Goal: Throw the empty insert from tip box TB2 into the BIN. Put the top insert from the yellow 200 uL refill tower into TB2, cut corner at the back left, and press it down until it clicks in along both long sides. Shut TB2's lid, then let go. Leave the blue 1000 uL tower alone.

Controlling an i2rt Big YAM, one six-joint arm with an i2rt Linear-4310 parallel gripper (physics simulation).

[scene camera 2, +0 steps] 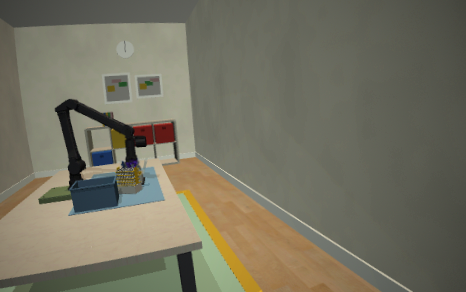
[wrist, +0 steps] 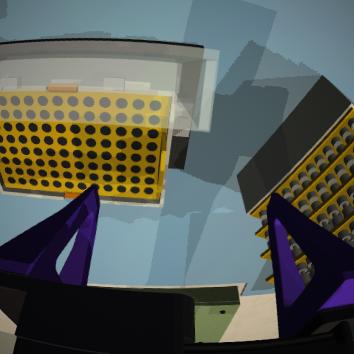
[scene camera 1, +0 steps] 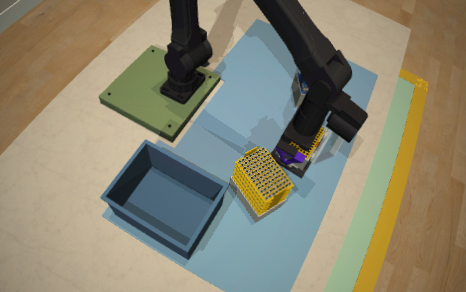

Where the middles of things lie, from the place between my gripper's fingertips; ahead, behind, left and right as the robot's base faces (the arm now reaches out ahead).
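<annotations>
With respect to the clear lid (wrist: 134, 83), my hand is 80 mm short of it, 60 mm to the right of it and 20 mm below it. Counted from my hand, the yellow insert full of tips (scene camera 1: 267, 178) is 30 mm behind, 120 mm to the right and 30 mm above; the dark blue bin (scene camera 1: 170, 200) is 190 mm behind, 260 mm to the right and 30 mm below. Going by their middles, the dark blue bin is the farthest from my hand of the things named here.
</annotations>
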